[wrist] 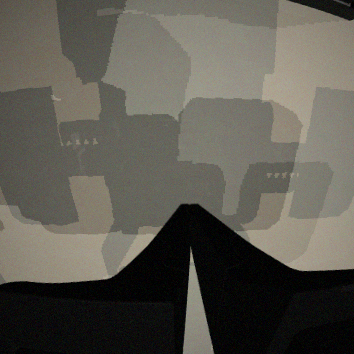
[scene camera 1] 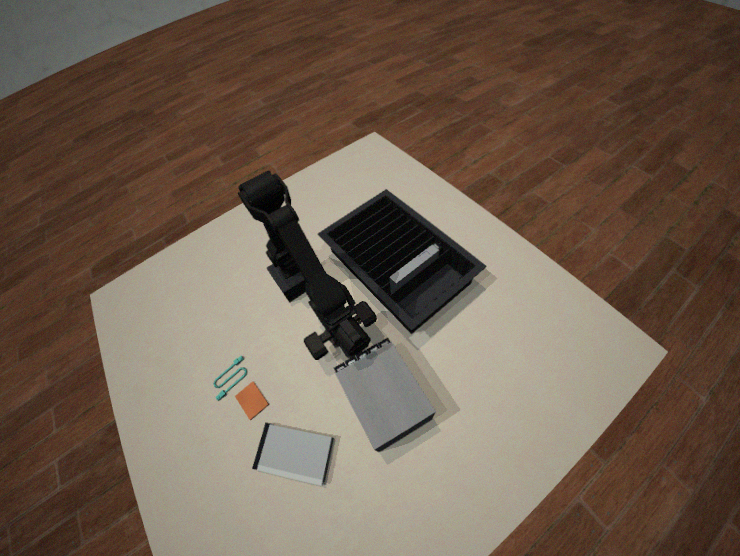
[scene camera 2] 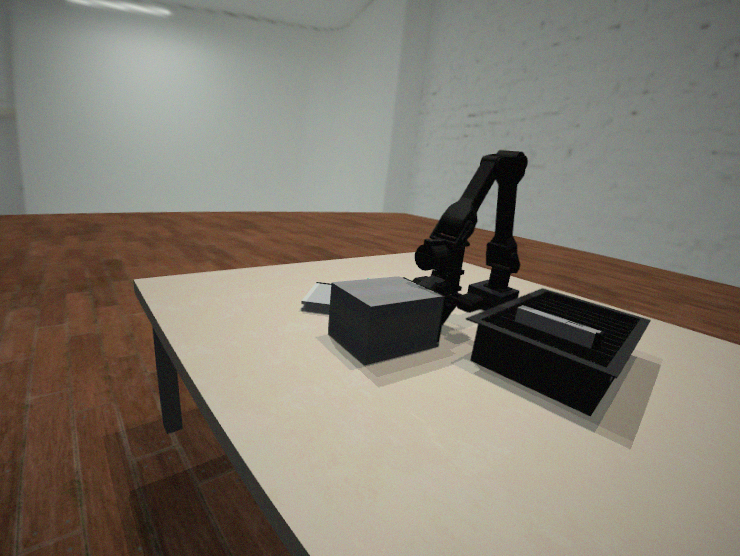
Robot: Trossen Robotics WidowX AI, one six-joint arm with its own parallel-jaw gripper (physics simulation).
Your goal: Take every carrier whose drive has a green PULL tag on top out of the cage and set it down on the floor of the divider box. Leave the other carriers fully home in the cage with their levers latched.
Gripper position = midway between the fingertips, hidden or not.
Note:
A grey flat drive [scene camera 1: 299, 455] rests on the table. I also see my gripper [scene camera 2: 440, 324] and a black divider box [scene camera 2: 577, 376].
The grey flat drive is seen too in scene camera 2 [scene camera 2: 317, 300]. My gripper is seen too in the wrist view [wrist: 188, 211] and in scene camera 1 [scene camera 1: 345, 340]. The black divider box also shows in scene camera 1 [scene camera 1: 375, 240]. The wrist view does not show the grey flat drive: it is out of frame.

